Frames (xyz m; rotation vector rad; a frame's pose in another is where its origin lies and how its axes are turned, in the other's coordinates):
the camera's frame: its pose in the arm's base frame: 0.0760 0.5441 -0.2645 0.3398 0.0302 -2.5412
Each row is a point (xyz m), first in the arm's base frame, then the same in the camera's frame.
Working: the arm's base frame: its pose in the camera's frame: 0.2886 0.4278 0.3248 -0.3398 -0.0302 2.5412

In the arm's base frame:
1: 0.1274 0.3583 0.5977
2: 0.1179 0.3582 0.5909
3: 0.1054 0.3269 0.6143
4: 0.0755 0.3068 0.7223
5: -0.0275 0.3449 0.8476
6: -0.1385 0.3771 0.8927
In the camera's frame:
1: -0.1551 0.2275 0.8395
2: -0.1457 0.2220 0.8352
3: -0.1246 0.2426 0.8637
4: -0.1164 0.2487 0.9771
5: -0.0850 0.1671 1.1189
6: -0.0241 0.0821 1.1856

